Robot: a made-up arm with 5 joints. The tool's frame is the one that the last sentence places.
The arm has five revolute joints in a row. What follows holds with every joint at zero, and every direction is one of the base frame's. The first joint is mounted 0.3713 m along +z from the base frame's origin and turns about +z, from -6.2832 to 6.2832 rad. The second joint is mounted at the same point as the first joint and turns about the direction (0, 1, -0.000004), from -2.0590 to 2.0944 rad. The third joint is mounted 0.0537 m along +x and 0.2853 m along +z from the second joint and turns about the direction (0, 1, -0.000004), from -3.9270 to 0.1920 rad. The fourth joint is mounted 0.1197 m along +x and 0.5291 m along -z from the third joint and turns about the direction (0, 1, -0.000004), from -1.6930 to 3.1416 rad. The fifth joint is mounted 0.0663 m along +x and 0.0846 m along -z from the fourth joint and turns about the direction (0, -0.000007, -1), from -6.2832 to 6.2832 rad. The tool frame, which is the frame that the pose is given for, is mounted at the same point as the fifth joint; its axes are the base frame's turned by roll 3.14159, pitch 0.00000 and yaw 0.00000 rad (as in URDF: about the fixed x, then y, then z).
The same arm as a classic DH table. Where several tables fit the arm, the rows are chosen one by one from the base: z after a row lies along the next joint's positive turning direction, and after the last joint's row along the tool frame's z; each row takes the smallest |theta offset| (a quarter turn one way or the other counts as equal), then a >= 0, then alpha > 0; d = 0 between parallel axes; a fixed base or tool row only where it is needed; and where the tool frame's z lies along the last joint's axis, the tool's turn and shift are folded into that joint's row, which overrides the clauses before.
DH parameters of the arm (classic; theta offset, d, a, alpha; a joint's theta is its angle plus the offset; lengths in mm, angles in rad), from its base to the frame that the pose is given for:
joint 1: 0 371.3 0 -1.5708
joint 2: -1.3848 0 290.3 0
joint 3: -0.4085 0 -542.5 0
joint 4: -1.3483 0 -66.3 1.5708
joint 5: 3.1416 84.6 0 0
Joint limits (rad, base to tool): -6.2832..6.2832 -2.059..2.0944 -3.927..0.192 -1.693..3.1416 -6.2832..6.2832

